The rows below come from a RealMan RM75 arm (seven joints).
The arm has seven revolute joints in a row. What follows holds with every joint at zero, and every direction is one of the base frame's. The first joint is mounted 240.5 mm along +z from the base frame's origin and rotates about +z. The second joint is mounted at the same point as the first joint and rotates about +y. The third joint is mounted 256 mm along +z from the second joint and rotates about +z. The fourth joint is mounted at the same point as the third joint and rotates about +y. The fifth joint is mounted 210 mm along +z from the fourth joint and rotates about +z. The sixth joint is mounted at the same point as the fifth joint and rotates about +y. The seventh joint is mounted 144 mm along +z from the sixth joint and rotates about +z. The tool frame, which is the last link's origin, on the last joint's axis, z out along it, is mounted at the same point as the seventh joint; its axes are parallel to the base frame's.
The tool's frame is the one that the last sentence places.
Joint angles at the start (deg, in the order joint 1, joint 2, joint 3, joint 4, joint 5, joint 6, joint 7): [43.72, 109.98, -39.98, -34.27, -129.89, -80.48, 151.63]
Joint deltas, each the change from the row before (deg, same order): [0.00, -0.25, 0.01, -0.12, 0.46, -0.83, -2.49]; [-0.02, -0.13, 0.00, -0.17, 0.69, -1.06, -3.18]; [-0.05, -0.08, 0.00, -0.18, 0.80, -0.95, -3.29]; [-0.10, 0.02, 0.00, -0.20, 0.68, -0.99, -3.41]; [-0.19, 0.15, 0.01, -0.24, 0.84, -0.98, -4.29]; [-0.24, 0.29, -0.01, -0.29, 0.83, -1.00, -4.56]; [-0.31, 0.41, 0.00, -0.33, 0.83, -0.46, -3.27]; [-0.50, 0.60, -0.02, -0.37, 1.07, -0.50, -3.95]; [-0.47, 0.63, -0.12, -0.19, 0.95, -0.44, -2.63]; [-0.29, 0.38, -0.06, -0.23, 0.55, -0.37, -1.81]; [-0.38, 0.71, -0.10, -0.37, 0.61, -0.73, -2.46]
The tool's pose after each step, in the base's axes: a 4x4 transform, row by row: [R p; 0 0 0 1], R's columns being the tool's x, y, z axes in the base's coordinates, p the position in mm. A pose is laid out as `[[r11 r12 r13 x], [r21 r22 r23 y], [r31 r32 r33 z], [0 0 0 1]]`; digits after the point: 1 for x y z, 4 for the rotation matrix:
[[0.0870 -0.9924 -0.0868 249.1], [-0.9330 -0.1117 0.3420 404.8], [-0.3491 0.0512 -0.9357 46.4], [0 0 0 1]]
[[0.1434 -0.9843 -0.1033 246.5], [-0.9272 -0.1702 0.3338 403.7], [-0.3461 0.0479 -0.9370 47.7], [0 0 0 1]]
[[0.2003 -0.9722 -0.1211 243.9], [-0.9165 -0.2296 0.3275 402.7], [-0.3462 0.0454 -0.9371 48.8], [0 0 0 1]]
[[0.2579 -0.9562 -0.1381 241.7], [-0.9025 -0.2895 0.3188 401.1], [-0.3448 0.0424 -0.9377 49.1], [0 0 0 1]]
[[0.3269 -0.9317 -0.1584 239.3], [-0.8792 -0.3613 0.3104 399.1], [-0.3465 0.0378 -0.9373 48.8], [0 0 0 1]]
[[0.3976 -0.8998 -0.1798 236.8], [-0.8488 -0.4351 0.3004 396.5], [-0.3486 0.0332 -0.9367 47.5], [0 0 0 1]]
[[0.4437 -0.8740 -0.1981 235.1], [-0.8222 -0.4849 0.2981 394.7], [-0.3566 0.0307 -0.9337 45.8], [0 0 0 1]]
[[0.4942 -0.8407 -0.2214 233.5], [-0.7875 -0.5408 0.2954 391.8], [-0.3681 0.0283 -0.9294 42.9], [0 0 0 1]]
[[0.5231 -0.8170 -0.2426 232.1], [-0.7646 -0.5756 0.2899 388.5], [-0.3765 0.0339 -0.9258 39.1], [0 0 0 1]]
[[0.5443 -0.7990 -0.2555 231.1], [-0.7469 -0.6003 0.2860 386.5], [-0.3820 0.0352 -0.9235 37.1], [0 0 0 1]]
[[0.5732 -0.7720 -0.2748 229.0], [-0.7226 -0.6343 0.2746 382.8], [-0.3863 0.0412 -0.9214 33.1], [0 0 0 1]]

